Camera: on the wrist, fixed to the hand. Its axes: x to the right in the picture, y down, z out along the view.
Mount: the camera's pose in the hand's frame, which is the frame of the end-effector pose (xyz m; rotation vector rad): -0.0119 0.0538 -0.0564 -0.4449 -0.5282 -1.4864
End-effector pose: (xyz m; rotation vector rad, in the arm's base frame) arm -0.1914 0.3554 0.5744 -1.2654 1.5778 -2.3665
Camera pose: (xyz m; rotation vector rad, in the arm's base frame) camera -0.2401 0.3772 0.5164 1.9614 -0.5525 0.8191
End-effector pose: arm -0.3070 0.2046 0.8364 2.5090 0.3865 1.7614
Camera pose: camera -0.3540 0.1441 0.8551 1.3998 1.1757 0.4791
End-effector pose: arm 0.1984 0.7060 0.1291 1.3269 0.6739 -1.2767
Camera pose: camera 0.2614 0.7504 0.1456 -0.1211 1.5195 -2.2749
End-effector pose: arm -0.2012 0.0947 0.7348 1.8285 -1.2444 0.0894
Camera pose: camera -0.2264 0.1374 0.7961 1.9541 0.0874 -1.4083
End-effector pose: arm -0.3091 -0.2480 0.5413 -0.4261 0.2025 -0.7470
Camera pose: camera -0.3031 -0.2216 0.4672 -1.2122 -0.5439 -2.0056
